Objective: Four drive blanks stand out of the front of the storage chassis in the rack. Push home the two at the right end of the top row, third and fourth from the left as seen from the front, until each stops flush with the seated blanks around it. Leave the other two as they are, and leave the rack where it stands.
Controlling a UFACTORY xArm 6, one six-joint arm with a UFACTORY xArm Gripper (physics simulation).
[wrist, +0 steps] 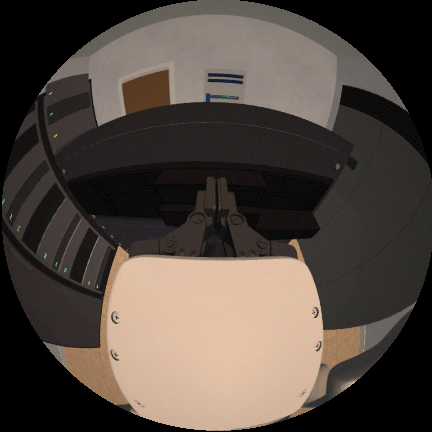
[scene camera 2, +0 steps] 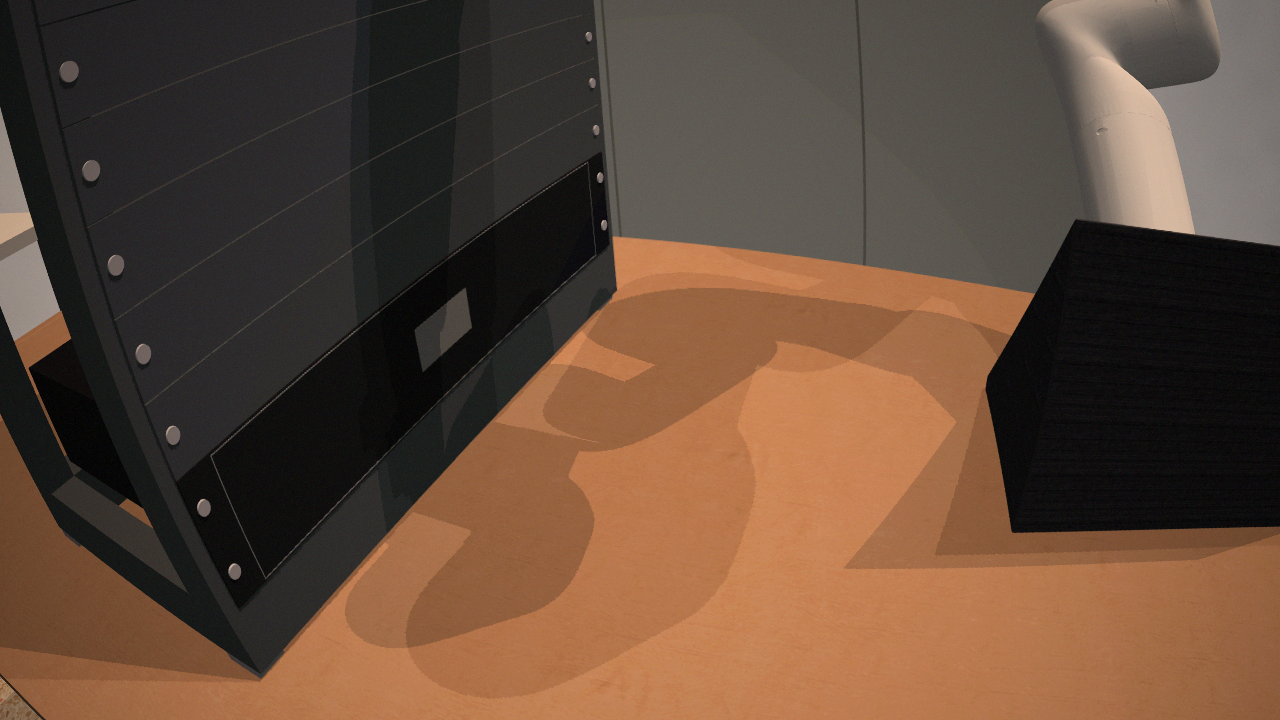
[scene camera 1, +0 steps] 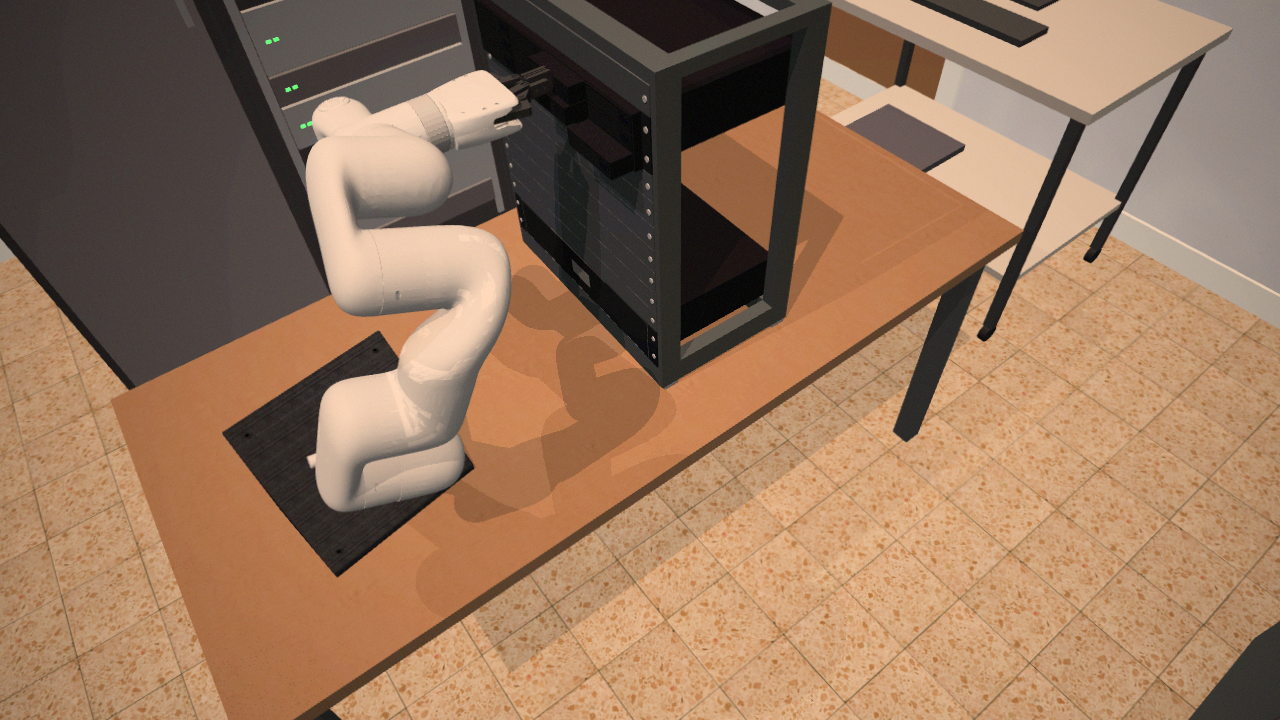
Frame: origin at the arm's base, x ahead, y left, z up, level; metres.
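Where they show: gripper, fingertip midpoint: (wrist: 214, 189) (scene camera 1: 549, 77); arm's base, link origin: (scene camera 2: 1153, 328).
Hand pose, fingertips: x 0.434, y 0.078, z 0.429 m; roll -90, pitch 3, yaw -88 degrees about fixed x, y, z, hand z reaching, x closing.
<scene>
Each offset is from my fingertips to the top centre of the thing. "spot": to the spot under its first point. Level surfaces: height alone.
The third blank of the top row @(spot: dy -0.014, dx +0.015, dz +0.007 m) (scene camera 1: 563, 73) (wrist: 177, 193) stands out of the chassis front. The fourth top-row blank @(dy -0.105, dx +0.086, dz +0.007 m) (scene camera 1: 613, 113) (wrist: 296, 191), at the right end, looks flush. Below them, two more blanks stand out: one under the third @(dy +0.005, dx +0.051, dz -0.022 m) (scene camera 1: 567, 109) (wrist: 177, 215) and one under the fourth @(dy -0.105, dx +0.051, dz -0.050 m) (scene camera 1: 608, 154) (wrist: 287, 224). My gripper (scene camera 1: 542, 73) (wrist: 214, 189) is shut and empty, its tips at the third top-row blank's front; contact cannot be told. The fingers hide part of that blank. The rack (scene camera 1: 666, 268) (scene camera 2: 429, 458) stands upright. The blanks do not show in scene camera 2.
The rack stands on the wooden table @(dz -0.537 m) (scene camera 1: 313, 626) (scene camera 2: 850, 644). My arm's black base plate (scene camera 1: 277, 456) (scene camera 2: 1154, 385) is at the table's other end. A cabinet with green lights (scene camera 1: 358, 53) stands beside the rack. A light side table (scene camera 1: 1109, 62) stands behind the rack at the right.
</scene>
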